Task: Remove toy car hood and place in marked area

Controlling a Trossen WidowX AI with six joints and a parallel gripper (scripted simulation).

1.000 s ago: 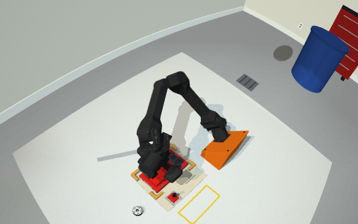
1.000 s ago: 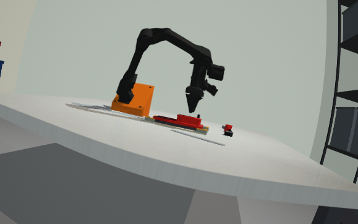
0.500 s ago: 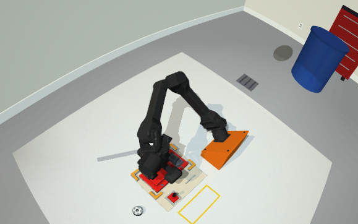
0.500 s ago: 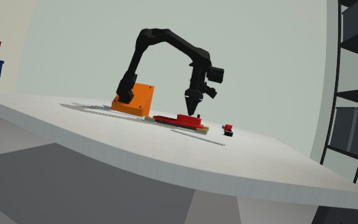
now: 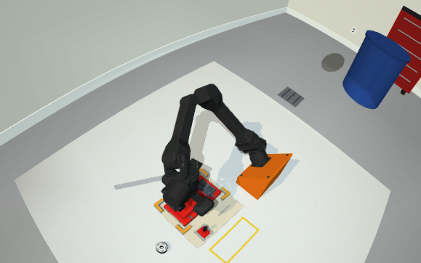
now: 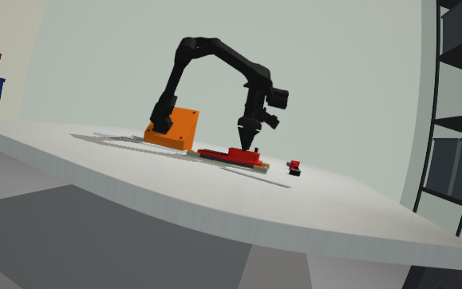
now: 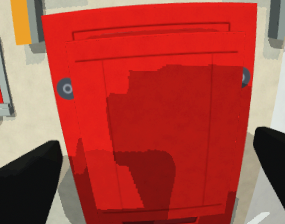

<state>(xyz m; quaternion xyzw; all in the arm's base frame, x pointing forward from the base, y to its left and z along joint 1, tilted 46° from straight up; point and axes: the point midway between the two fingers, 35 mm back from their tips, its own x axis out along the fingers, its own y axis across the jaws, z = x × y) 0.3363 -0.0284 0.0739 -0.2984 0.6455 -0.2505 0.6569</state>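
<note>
The red hood lies 1 cm below my gripper tip. Also, from my gripper tip: grey ruler: 6 cm ahead, 19 cm to the right, 5 cm below.
</note>
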